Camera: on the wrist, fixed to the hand. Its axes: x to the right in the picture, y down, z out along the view.
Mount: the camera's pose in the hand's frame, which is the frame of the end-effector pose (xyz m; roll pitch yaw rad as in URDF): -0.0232 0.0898 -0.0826 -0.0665 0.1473 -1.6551
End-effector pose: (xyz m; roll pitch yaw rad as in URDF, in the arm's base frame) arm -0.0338 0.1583 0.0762 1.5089 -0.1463 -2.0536
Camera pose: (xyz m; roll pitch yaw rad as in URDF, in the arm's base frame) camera 0.0605 0.1487 0.1564 2.4478 1.4648 -1.1127
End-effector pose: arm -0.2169 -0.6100 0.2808 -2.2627 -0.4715 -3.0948
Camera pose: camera -0.2094 -0.4886 0.2556 2.2459 -0.8063 -0.7942
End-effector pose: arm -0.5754 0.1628 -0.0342 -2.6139 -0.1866 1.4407
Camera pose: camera -0.4608 0.1199 -0.0128 2.7889 -0.6396 -3.0230
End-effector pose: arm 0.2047 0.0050 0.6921 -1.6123 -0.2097 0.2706
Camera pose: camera 0.2232 -0.0794 0.6029 1.1713 -1.2592 -2.5188
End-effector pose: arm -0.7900 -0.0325 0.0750 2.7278 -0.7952 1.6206
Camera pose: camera -0.7363 -0.1260 0.1367 2.2870 0.2453 3.0583
